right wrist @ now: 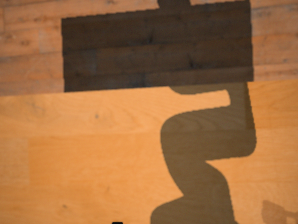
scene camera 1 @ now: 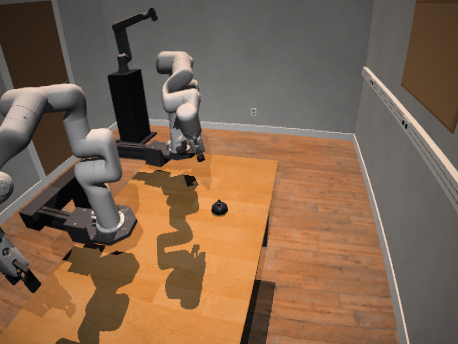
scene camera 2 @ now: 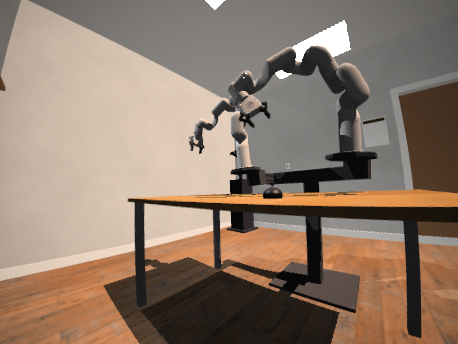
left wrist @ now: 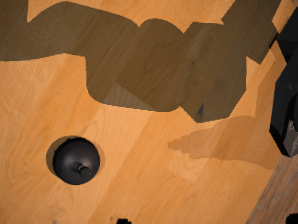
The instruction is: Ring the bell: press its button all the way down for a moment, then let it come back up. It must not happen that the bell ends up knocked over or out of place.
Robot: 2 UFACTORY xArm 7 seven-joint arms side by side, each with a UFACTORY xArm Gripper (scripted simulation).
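Left wrist view: a bell [left wrist: 71, 155] visible. Right wrist view: the bell is out of frame.
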